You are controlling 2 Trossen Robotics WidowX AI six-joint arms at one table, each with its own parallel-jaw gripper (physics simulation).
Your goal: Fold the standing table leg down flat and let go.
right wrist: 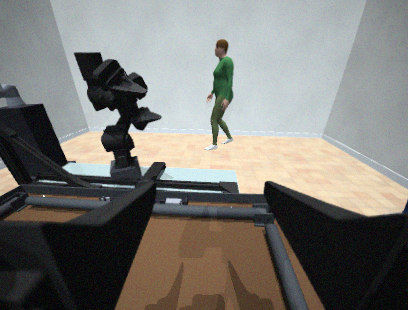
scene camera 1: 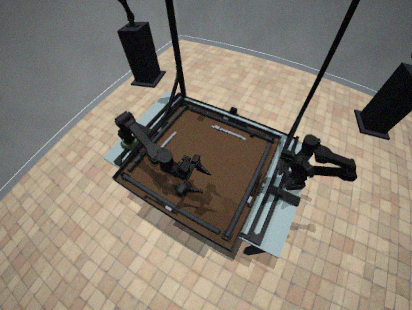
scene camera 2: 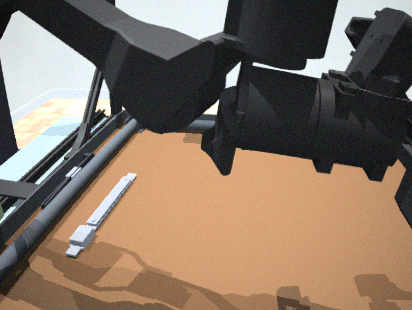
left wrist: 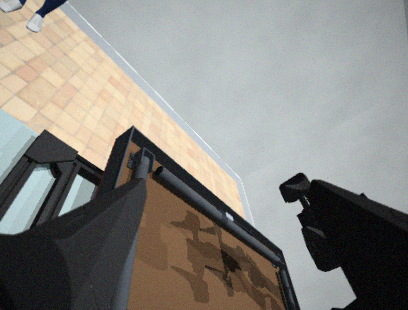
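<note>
The table (scene camera 1: 225, 155) (scene camera 2: 300, 215) lies with its brown underside up. The dark grey leg (scene camera 1: 257, 172) (left wrist: 143, 170) (right wrist: 215, 212) at the right of scene camera 1 lies flat along the table's edge, its end in a corner bracket. No leg stands upright. My left gripper (scene camera 1: 286, 170) (left wrist: 228, 187) (right wrist: 154, 106) is open and empty, raised outside that edge and apart from the leg; one finger covers part of the leg in the left wrist view. My right gripper (scene camera 1: 205, 182) (right wrist: 211, 187) is open and empty above the brown underside.
Other folded legs lie along the remaining edges, one at the front (scene camera 1: 170, 202) (left wrist: 190, 195). A pale brace (scene camera 1: 230, 132) lies at the back and another pale brace (scene camera 1: 170, 139) (scene camera 2: 110, 200) at the left. Tall posts rise at the back left (scene camera 1: 175, 45) and right. A person (right wrist: 223, 80) stands beyond.
</note>
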